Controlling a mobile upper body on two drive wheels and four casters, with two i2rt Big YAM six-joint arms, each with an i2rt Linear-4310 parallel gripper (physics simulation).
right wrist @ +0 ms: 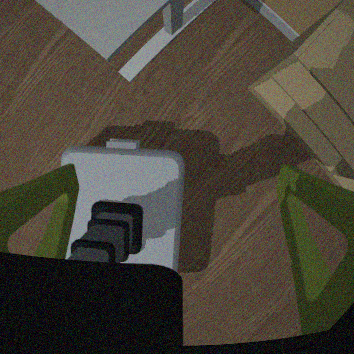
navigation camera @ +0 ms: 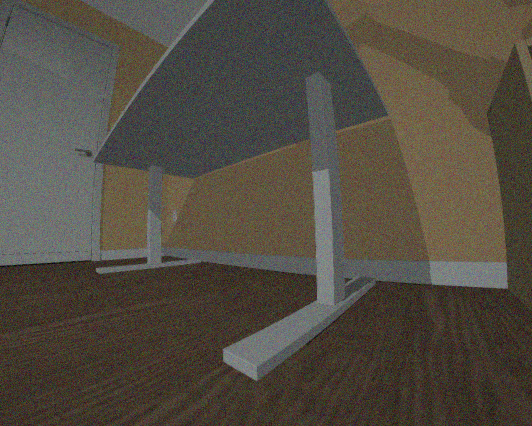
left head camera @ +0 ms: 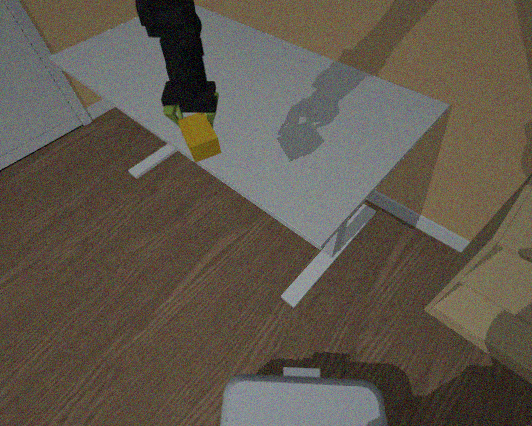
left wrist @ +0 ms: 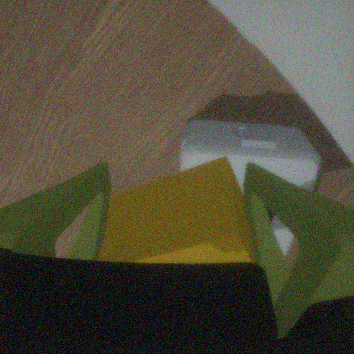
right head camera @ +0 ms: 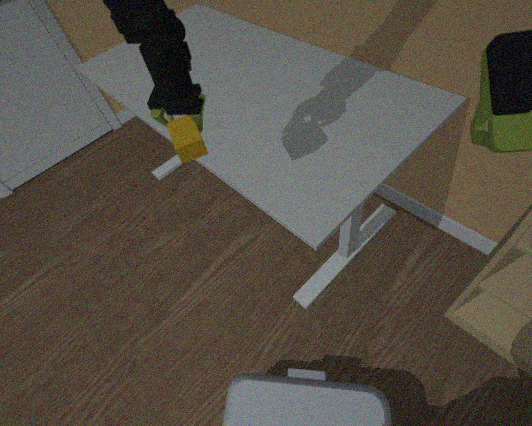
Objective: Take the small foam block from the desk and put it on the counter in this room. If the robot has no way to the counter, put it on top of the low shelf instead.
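Frame: origin at the left arm's base, x left, y up, z ahead, level; millimetres.
Seen in the pictures: left gripper, fingertip midpoint: (left wrist: 176, 173); right gripper, fingertip midpoint: (right wrist: 177, 174).
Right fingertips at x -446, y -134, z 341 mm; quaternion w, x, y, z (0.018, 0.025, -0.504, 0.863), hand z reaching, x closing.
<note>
A point is followed by its place in that frame.
The yellow foam block (left head camera: 199, 137) {x 9, y -376, z 624 mm} (right head camera: 186, 137) {x 7, y -375, z 628 mm} (left wrist: 175, 220) {x 32, y -385, z 693 mm} is between the green fingers of my left gripper (left head camera: 192, 119) {x 33, y -413, z 696 mm} (right head camera: 179, 119) (left wrist: 176, 173) {x 33, y -413, z 696 mm}, which is shut on it. In the head views both appear over the long edge of the white desk (left head camera: 310, 210) {x -238, y -690, z 671 mm} (right head camera: 300, 200) {x -214, y -690, z 706 mm} (right wrist: 110, 25) {x -263, y -690, z 647 mm} (navigation camera: 240, 100) {x -135, y -715, z 1032 mm}. A shadow of the arm and block lies on the desk, apart from them. My right gripper (right head camera: 502, 137) (right wrist: 177, 174) {x -446, y -134, z 341 mm} is open and empty, away from the desk. I cannot identify a counter in these views.
A pale wooden piece of furniture (left head camera: 480, 300) {x -987, y -1331, z 677 mm} (right wrist: 320, 100) {x -1012, y -1065, z 576 mm} stands at the right; I cannot tell if it is the low shelf. A desk foot (left head camera: 310, 280) (navigation camera: 285, 335) reaches out along the floor. A white door (left head camera: 30, 85) {x 1369, y -1031, z 1829 mm} (navigation camera: 50, 150) {x 1499, y -519, z 1669 mm} is at the left. My white base (left head camera: 300, 405) {x -218, y -1150, z 236 mm} (right wrist: 125, 170) {x -254, y -1150, z 235 mm} shows below.
</note>
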